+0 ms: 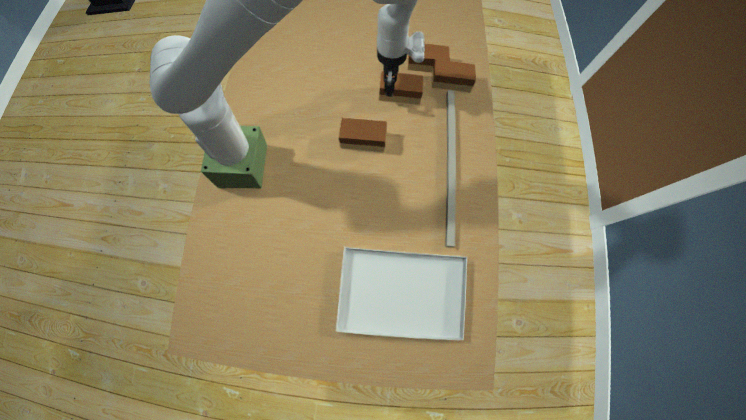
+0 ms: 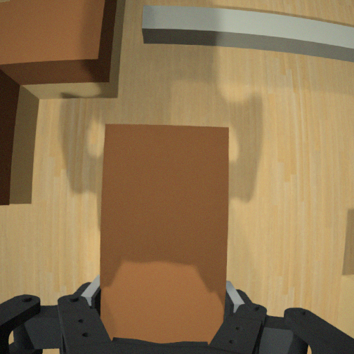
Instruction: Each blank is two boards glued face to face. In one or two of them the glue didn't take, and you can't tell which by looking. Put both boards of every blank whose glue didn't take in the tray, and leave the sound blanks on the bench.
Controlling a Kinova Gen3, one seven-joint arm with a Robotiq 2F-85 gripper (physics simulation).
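Places are measured from the arm's base along level axes (x right, y ahead, z up), in centimetres.
Pixels of known places: gripper, fingertip midpoint: [image 1: 390, 86]; arm's base, link origin: [image 1: 230, 148].
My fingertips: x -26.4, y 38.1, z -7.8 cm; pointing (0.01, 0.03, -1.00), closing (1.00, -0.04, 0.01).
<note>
Ahead of a thing's pixels: the offset from my fingertips to its top centre. "pt": to the spot under its first point. Level surfaces: height alone.
My gripper [image 1: 389, 91] [image 2: 162, 294] is shut on a reddish-brown blank {dx +0.0, dy +3.0, dz +2.6 cm} [image 1: 410, 83] [image 2: 165, 200], its fingers against the two long sides. The blank is level and at or just above the bench; its exact height is hard to tell. Two more blanks lie close by with their corners together: one {dx -6.5, dy +18.5, dz +2.5 cm} [image 1: 455, 71] [image 2: 50, 32] near the grey strip's end, the other {dx -12.6, dy +10.9, dz +2.5 cm} [image 1: 438, 52] [image 2: 5, 142] farther back. A fourth blank {dx +16.4, dy -6.3, dz +2.5 cm} [image 1: 362, 128] lies alone, nearer the tray. The white tray {pt dx +58.6, dy -8.2, dz -1.0 cm} [image 1: 339, 297] is empty. No glue seam can be made out on any blank.
A long grey strip [image 1: 451, 172] [image 2: 240, 22] lies on the bench {dz -3.5 cm} [image 1: 261, 292] at the right, running from the paired blanks toward the tray. The arm's green base block [image 1: 237, 180] stands at the left. A black object [image 1: 109, 6] shows at the top left.
</note>
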